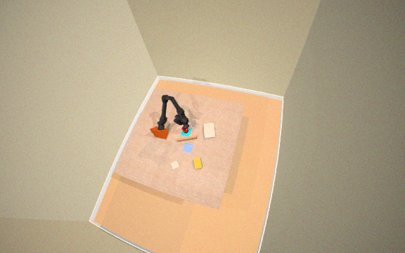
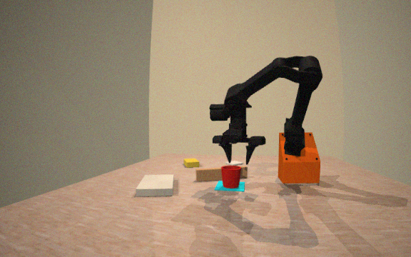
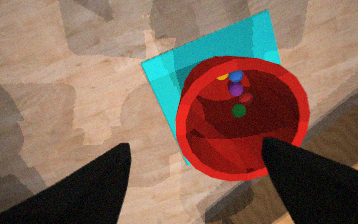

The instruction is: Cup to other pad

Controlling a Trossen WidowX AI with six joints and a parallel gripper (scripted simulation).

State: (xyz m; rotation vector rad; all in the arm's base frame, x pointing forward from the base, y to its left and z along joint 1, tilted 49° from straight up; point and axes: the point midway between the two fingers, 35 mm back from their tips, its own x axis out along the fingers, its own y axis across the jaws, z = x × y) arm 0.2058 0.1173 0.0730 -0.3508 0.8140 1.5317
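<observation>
The red cup is 50 mm below my gripper tip, 30 mm ahead of it and 10 mm to the right of it. From my gripper tip the other things lie so: cyan pad: 100 mm below, 30 mm ahead, 10 mm to the right; then light blue pad: 190 mm to the right, 130 mm ahead, 100 mm below; then wooden bar: 100 mm to the right, 80 mm below, 80 mm ahead.
</observation>
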